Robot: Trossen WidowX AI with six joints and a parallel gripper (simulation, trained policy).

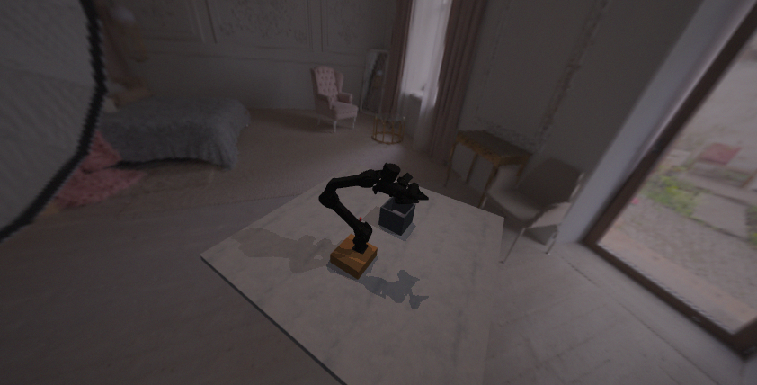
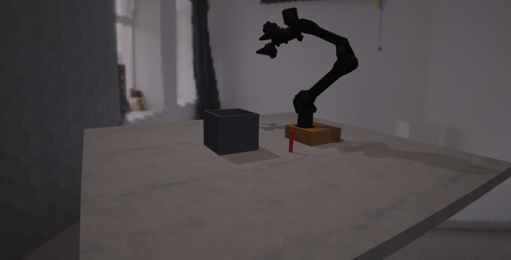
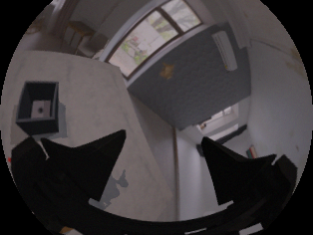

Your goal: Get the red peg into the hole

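Now: gripper tip 37 cm above the red peg, 35 cm to the right of it and 11 cm short of it. From my gripper tip the other things lie so: pale plate (36 cm below, 26 cm ahead, 17 cm to the left).
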